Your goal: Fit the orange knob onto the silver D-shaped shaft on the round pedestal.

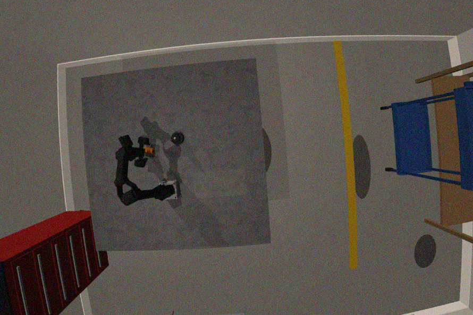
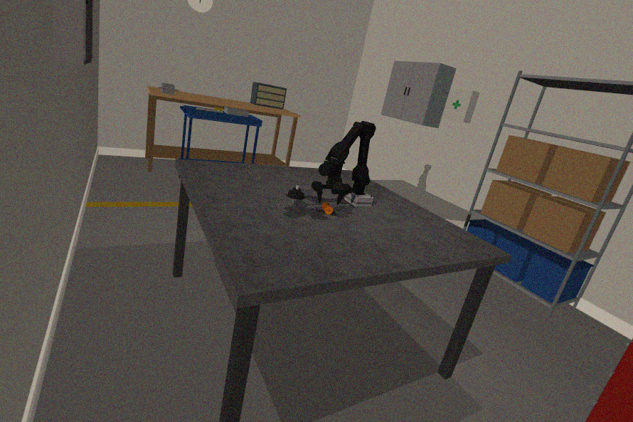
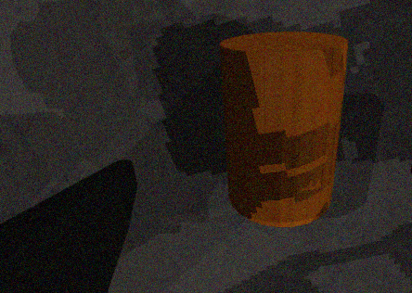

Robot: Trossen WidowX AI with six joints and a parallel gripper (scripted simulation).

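Right now the orange knob is 2 cm below my gripper tip, 1 cm to the left of it and 1 cm ahead of it. Also, from my gripper tip: dark round pedestal 21 cm to the right, 3 cm ahead, 1 cm below.
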